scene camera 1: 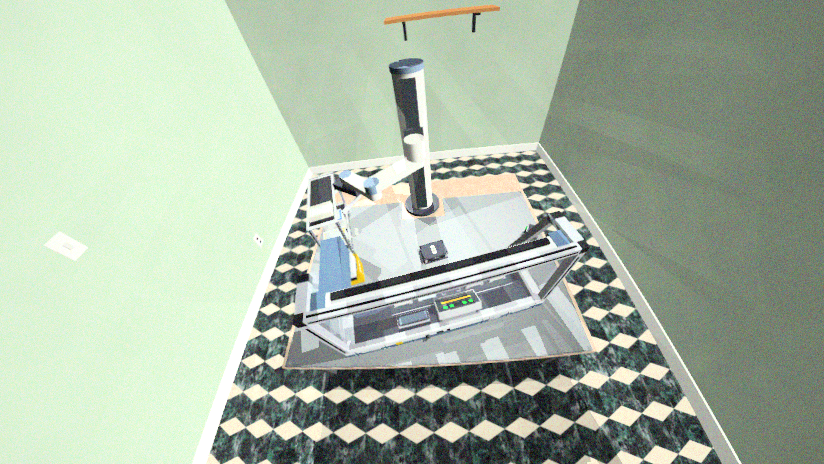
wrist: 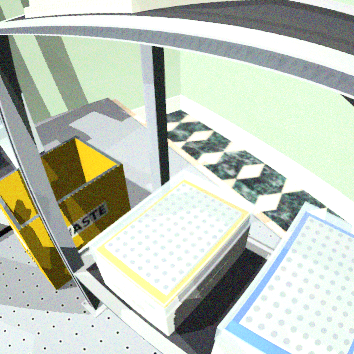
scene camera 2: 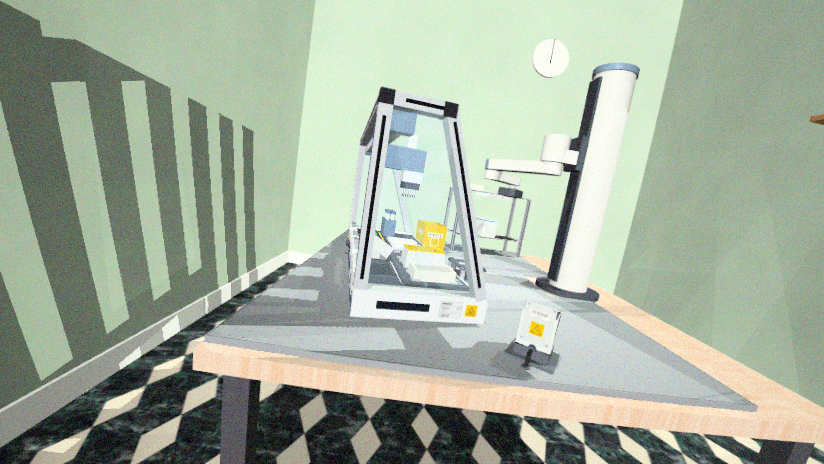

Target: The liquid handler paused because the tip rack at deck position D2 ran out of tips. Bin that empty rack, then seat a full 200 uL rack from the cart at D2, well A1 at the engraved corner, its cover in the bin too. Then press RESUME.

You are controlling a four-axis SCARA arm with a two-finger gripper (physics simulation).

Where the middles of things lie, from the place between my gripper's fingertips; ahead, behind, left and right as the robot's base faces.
The yellow waste bin (wrist: 89,186) is 240 mm ahead of my hand, 30 mm to the left of it and 270 mm below it.
